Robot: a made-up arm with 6 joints.
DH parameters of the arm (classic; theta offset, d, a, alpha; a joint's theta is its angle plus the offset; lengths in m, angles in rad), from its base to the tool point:
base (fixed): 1.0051 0 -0.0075 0
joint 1: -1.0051 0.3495 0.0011 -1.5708
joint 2: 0.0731 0 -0.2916 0
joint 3: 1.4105 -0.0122 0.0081 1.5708
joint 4: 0 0.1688 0.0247 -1.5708
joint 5: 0 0.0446 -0.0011 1.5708
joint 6: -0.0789 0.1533 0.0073 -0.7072
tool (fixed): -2.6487 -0.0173 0 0
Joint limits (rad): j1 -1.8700..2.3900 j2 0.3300..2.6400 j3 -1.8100..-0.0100 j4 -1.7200..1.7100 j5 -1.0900..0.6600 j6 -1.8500..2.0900
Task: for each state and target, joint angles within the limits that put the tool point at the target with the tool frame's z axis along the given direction. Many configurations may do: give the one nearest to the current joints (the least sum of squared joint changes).
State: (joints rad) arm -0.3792 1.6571 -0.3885 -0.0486 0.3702 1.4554
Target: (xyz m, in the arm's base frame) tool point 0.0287 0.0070 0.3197 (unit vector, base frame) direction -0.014 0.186 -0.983
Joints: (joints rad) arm -0.4419 2.1799 -0.4109 -0.0876 0.6600 1.4010
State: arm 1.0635 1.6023 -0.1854 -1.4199 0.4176 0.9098
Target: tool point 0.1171 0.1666 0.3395 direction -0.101 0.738 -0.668
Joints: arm 1.1997 1.7964 -0.8451 -0.9265 0.3531 1.3880
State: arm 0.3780 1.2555 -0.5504 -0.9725 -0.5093 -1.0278
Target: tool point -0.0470 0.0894 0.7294 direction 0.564 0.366 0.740
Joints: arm 0.0286 0.7669 -1.4372 -1.0464 -1.0900 -1.4130
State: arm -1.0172 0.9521 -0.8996 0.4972 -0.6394 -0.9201
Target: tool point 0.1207 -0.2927 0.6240 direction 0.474 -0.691 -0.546
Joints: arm -1.2202 1.5189 -1.3292 0.3122 -0.1790 -1.4048
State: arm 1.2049 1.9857 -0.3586 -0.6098 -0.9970 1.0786
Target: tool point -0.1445 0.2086 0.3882 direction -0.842 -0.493 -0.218
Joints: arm 1.8029 1.9671 -0.8827 -1.3776 -1.0805 0.6925
